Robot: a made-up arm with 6 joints.
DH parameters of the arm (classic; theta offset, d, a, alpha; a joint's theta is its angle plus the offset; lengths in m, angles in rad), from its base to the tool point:
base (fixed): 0 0.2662 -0.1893 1.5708
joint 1: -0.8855 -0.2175 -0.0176 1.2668
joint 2: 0 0.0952 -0.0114 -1.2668
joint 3: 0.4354 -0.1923 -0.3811 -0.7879
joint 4: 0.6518 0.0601 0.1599 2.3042
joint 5: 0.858 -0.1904 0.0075 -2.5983
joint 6: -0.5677 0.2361 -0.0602 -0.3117
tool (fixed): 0.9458 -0.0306 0 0
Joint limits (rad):
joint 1: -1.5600..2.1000
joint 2: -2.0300..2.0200
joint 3: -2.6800..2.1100
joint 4: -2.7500..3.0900
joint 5: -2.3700..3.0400
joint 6: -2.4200..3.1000
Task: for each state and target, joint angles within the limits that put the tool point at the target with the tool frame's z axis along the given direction. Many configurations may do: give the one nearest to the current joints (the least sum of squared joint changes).
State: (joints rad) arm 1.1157 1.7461 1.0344 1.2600 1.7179 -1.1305
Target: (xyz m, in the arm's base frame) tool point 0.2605 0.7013 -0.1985 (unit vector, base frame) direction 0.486 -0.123 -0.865
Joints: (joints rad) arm 1.6432 1.3939 0.4670 1.0334 1.7950 -1.8476
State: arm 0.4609 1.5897 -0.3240 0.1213 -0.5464 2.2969
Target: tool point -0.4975 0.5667 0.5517 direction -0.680 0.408 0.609
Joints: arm 0.5104 0.7491 -0.3418 -0.1871 0.0838 2.1342
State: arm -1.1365 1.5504 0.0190 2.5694 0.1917 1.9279
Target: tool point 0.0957 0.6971 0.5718 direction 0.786 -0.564 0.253
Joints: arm -1.5600 1.2668 -0.5086 2.2706 -0.6525 2.5151
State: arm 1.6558 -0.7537 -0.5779 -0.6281 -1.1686 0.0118
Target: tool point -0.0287 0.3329 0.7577 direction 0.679 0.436 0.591
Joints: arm 0.6607 -0.9719 -1.1608 0.1074 -1.5018 0.1033
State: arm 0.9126 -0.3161 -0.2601 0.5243 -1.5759 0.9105
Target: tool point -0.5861 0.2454 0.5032 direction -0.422 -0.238 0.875
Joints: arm 1.1585 -0.1538 -0.2842 -0.2650 -1.7191 0.9937
